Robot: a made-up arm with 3 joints. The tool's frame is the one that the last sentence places. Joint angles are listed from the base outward.
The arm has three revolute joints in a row. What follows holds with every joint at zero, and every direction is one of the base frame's. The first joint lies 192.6 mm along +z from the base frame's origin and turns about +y. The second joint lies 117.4 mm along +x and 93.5 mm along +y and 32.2 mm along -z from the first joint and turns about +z. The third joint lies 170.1 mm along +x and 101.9 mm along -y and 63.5 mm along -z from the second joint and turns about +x. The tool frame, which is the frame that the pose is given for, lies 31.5 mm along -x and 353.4 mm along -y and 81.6 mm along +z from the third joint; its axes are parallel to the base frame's.
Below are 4 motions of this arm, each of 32 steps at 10 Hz.
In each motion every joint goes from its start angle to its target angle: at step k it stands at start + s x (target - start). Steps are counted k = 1, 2, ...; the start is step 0. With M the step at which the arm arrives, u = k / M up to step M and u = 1 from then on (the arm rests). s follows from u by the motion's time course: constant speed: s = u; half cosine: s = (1 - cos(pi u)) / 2; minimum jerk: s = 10 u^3 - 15 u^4 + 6 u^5.
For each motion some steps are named. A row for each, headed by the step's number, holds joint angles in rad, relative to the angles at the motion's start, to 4 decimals.
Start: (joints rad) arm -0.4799 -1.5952 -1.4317
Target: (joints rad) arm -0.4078 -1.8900 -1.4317
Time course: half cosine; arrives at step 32
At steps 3, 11, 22, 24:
3: 0.0016 -0.0063 0.0000
11: 0.0191 -0.0779 0.0000
22: 0.0561 -0.2293 0.0000
24: 0.0615 -0.2516 0.0000

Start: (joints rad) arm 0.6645 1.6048 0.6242
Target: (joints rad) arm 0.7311 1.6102 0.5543
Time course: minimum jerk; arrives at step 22
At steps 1, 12, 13, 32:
1: 0.0001 0.0000 -0.0001
12: 0.0389 0.0032 -0.0409
13: 0.0444 0.0036 -0.0466
32: 0.0666 0.0054 -0.0699

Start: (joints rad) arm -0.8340 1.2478 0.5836
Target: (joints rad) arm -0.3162 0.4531 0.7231
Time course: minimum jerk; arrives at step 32
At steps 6, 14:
6: 0.0253 -0.0388 0.0068
14: 0.1988 -0.3052 0.0536

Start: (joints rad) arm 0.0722 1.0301 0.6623
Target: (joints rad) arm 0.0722 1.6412 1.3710
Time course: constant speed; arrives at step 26
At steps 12, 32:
12: 0.0000 0.2820 0.3271
32: 0.0000 0.6111 0.7087

